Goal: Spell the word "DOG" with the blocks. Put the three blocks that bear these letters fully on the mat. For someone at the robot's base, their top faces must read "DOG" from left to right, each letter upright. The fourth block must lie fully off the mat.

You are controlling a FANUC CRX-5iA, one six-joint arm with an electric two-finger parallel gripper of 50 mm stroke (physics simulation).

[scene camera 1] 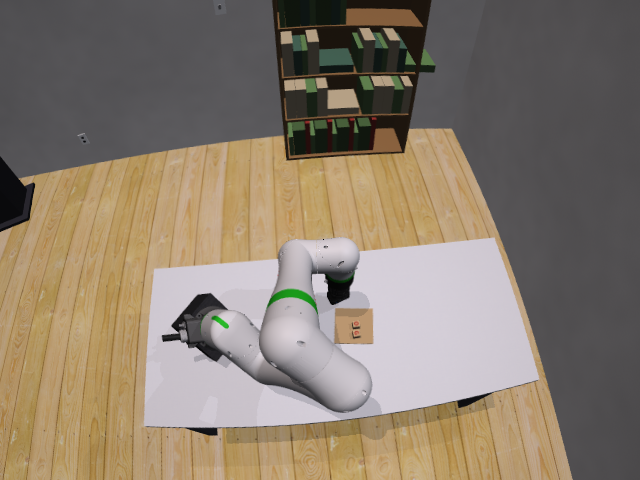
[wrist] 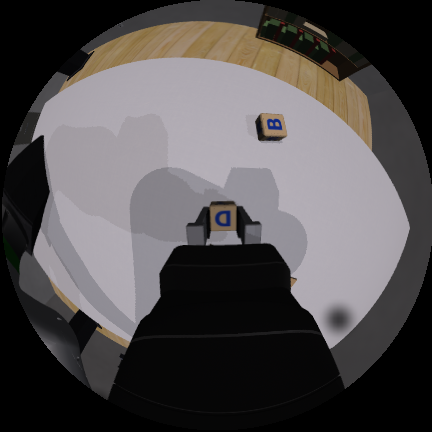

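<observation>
My gripper is shut on the D block, with a finger on each side. Its blue D faces up and looks upside down in the wrist view. Whether the block touches the table is unclear. In the scene view it is hidden, and the gripper is beside the mat's upper left corner. The O block and the G block stand close together on the brown mat, both with red letters up. The B block lies off the mat on the table, apart from the gripper.
The white table carries the robot base at its left end. The arm hangs over the table left of the mat and hides part of it. A bookshelf stands on the floor beyond the table.
</observation>
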